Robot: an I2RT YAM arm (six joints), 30 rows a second.
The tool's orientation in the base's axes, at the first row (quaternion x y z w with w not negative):
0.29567, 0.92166, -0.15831, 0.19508
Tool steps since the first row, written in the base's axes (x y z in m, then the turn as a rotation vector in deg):
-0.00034, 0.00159, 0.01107, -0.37, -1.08, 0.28
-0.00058, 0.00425, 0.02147, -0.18, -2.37, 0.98
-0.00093, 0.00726, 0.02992, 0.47, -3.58, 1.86
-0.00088, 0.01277, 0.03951, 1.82, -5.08, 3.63
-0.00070, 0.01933, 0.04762, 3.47, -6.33, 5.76
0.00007, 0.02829, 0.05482, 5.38, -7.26, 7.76
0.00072, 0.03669, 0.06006, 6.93, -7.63, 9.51
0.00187, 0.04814, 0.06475, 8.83, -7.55, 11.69
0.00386, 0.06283, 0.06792, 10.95, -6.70, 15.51
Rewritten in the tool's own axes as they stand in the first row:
-0.00399, -0.00093, -0.01041, -0.37, -1.11, 0.10
-0.00724, -0.00085, -0.02064, -1.45, -2.12, 0.06
-0.00936, -0.00022, -0.02935, -2.93, -2.82, -0.04
-0.01108, 0.00239, -0.03996, -5.46, -3.47, -0.62
-0.01172, 0.00615, -0.04967, -8.27, -3.82, -1.53
-0.01123, 0.01229, -0.05940, -11.06, -3.73, -2.39
-0.01003, 0.01827, -0.06723, -13.19, -3.39, -3.36
-0.00748, 0.02702, -0.07568, -15.56, -2.56, -4.79
-0.00331, 0.03905, -0.08390, -18.47, -1.29, -7.91

